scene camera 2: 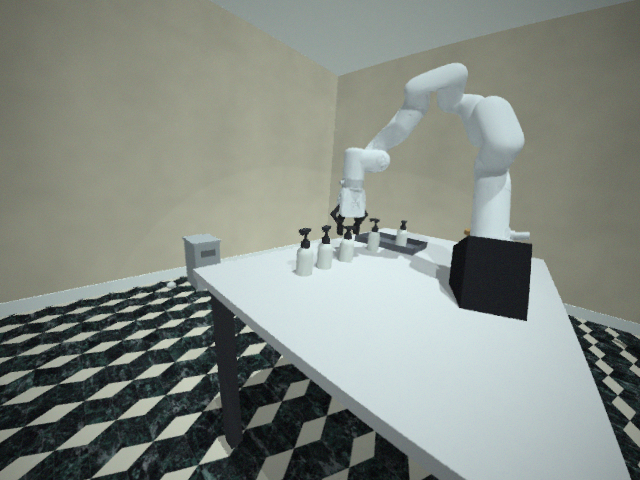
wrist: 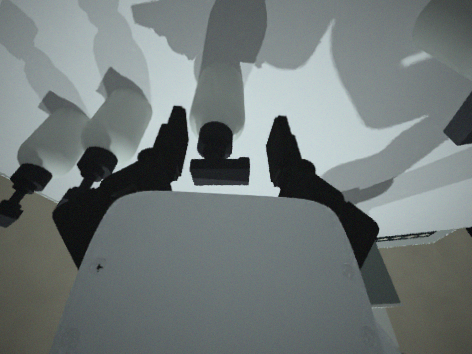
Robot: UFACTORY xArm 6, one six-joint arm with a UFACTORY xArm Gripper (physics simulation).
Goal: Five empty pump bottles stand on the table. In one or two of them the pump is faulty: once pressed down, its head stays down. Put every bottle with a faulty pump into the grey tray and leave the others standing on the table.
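Grey tray (scene camera 2: 387,241) at 123 cm from the lens.
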